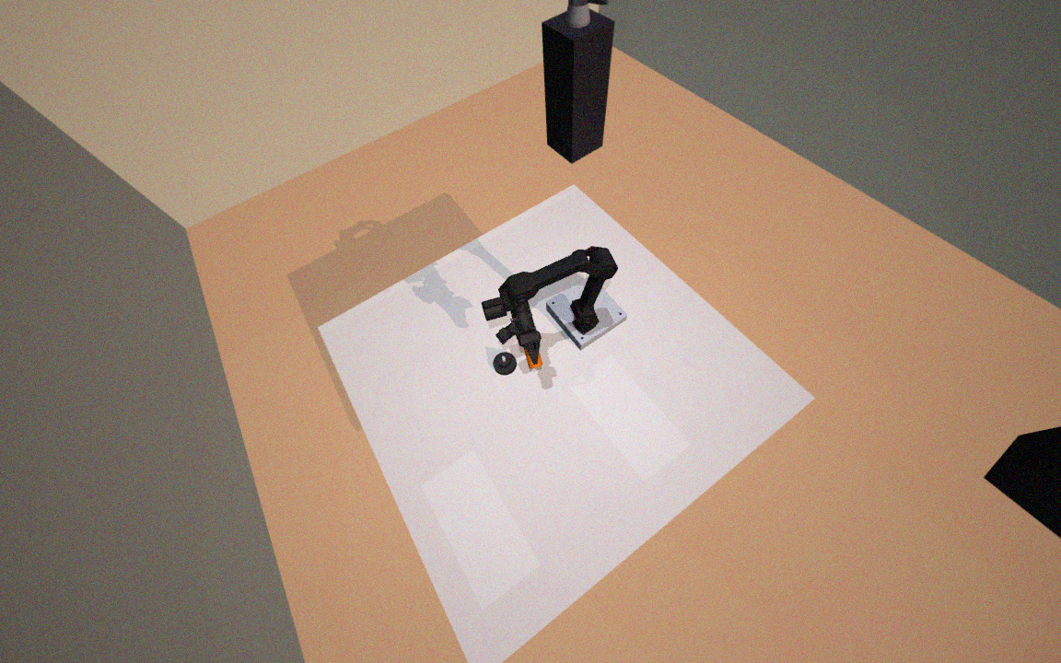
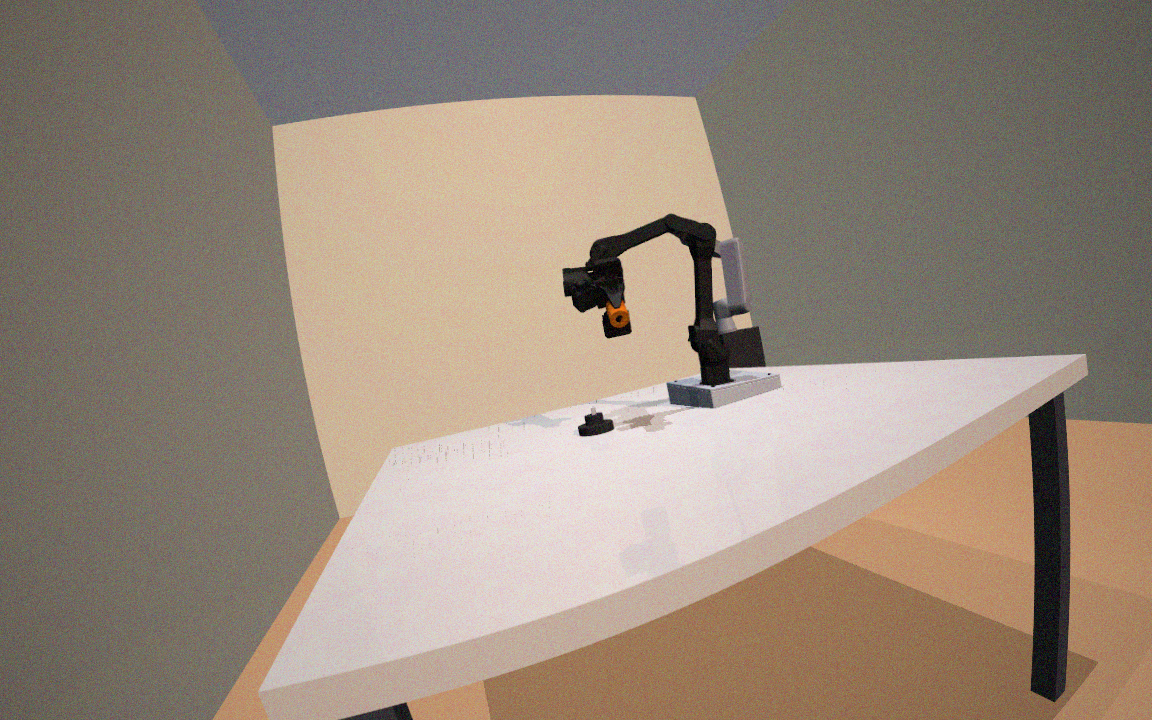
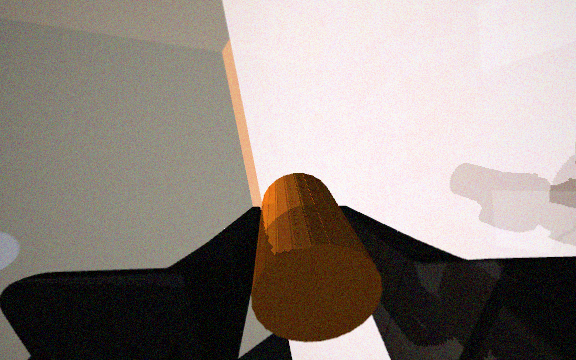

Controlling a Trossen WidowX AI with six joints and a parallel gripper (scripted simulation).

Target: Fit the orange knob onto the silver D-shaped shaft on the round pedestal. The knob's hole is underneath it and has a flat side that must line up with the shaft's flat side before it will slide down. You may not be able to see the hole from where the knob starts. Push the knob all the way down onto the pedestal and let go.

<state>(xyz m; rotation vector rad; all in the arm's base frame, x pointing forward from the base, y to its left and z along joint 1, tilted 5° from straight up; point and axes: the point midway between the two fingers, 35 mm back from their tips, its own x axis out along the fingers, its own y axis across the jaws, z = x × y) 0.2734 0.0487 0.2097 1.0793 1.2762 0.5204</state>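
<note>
Right now my gripper tip is 10 mm past the orange knob, 30 mm to the left of it and 20 mm below it. From my gripper tip the other things lie so: dark round pedestal: 40 mm ahead, 160 mm to the right, 220 mm below.
</note>
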